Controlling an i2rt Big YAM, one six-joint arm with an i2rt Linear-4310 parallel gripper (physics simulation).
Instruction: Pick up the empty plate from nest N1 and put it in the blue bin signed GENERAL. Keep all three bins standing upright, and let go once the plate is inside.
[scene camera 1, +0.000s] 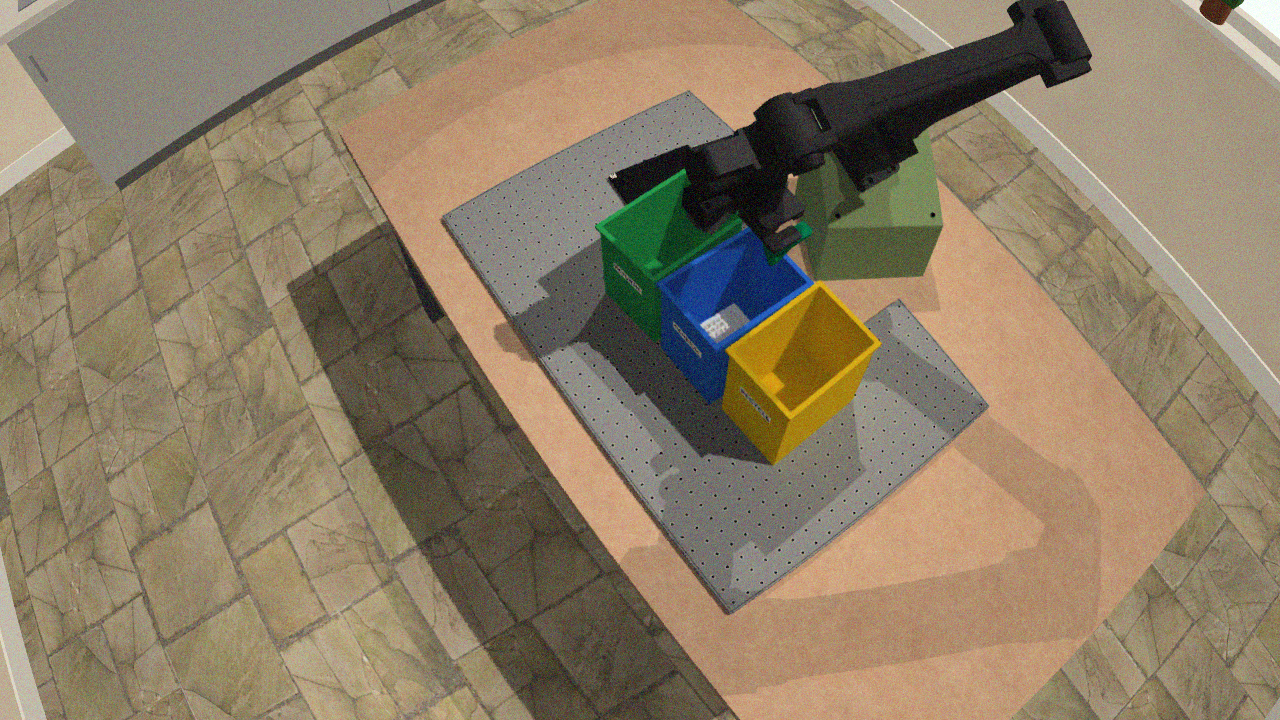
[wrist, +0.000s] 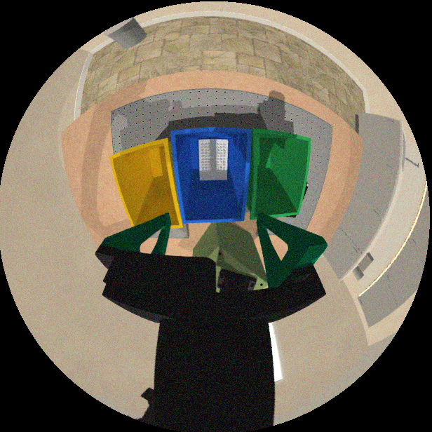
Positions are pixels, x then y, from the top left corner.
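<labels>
My gripper: in scene camera 1 (749, 237), in the wrist view (213, 217). Green bin, in both views, same spot: (wrist: 279, 161) and (scene camera 1: 639, 247). Blue bin, in both views, same spot: (wrist: 200, 201) and (scene camera 1: 786, 296).
</labels>
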